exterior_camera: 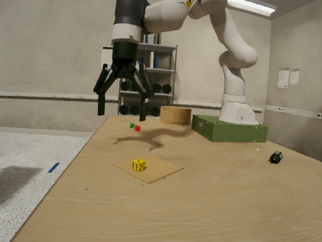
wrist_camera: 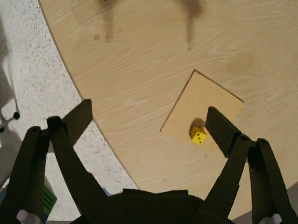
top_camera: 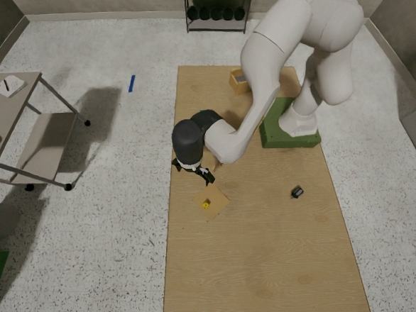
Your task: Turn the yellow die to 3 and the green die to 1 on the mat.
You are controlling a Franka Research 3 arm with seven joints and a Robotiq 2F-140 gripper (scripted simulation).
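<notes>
The green die is 450 mm to the right of my hand, 120 mm below it and 30 mm behind it. From my hand the other things lie so: tan mat: 130 mm below, 90 mm to the left, 90 mm behind; red die: 390 mm to the right, 120 mm below, 50 mm behind; yellow die: 120 mm to the left, 110 mm below, 60 mm behind.
</notes>
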